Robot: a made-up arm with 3 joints. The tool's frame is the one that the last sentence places. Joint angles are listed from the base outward.
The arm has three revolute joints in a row. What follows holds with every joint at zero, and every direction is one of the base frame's. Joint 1 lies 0.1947 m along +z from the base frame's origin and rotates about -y. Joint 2 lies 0.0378 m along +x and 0.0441 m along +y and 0.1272 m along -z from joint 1 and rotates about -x. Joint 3 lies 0.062 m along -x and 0.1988 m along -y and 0.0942 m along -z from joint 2 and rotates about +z. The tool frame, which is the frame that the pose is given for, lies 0.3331 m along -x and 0.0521 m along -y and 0.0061 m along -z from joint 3; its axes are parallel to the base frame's.
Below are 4 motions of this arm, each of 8 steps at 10 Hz.
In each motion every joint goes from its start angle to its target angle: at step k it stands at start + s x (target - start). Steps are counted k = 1, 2, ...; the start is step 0. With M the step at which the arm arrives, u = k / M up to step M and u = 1 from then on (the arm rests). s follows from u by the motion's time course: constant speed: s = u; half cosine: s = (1 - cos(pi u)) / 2; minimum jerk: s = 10 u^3 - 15 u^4 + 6 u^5.
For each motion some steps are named. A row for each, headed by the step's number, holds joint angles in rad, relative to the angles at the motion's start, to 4 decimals.
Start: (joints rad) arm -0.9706 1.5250 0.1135
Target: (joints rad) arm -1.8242 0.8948 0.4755
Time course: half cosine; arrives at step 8
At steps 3, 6, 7, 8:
3: -0.2635 -0.1945 0.1117
6: -0.7286 -0.5379 0.3090
7: -0.8211 -0.6062 0.3482
8: -0.8536 -0.6302 0.3620

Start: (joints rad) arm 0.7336 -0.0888 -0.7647
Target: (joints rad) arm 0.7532 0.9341 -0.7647
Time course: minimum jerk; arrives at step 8
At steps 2, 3, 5, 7, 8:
2: 0.0020 0.1059 0.0000
3: 0.0054 0.2815 0.0000
5: 0.0142 0.7414 0.0000
7: 0.0193 1.0065 0.0000
8: 0.0196 1.0229 0.0000

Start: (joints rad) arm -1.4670 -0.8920 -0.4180
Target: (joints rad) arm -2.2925 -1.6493 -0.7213
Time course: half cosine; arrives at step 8
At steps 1, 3, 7, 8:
1: -0.0314 -0.0288 -0.0115
3: -0.2548 -0.2337 -0.0936
7: -0.7941 -0.7285 -0.2918
8: -0.8255 -0.7573 -0.3033

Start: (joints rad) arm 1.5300 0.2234 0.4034
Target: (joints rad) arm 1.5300 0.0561 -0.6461
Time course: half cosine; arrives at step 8
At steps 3, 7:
3: 0.0000 -0.0516 -0.3239
7: 0.0000 -0.1609 -1.0096

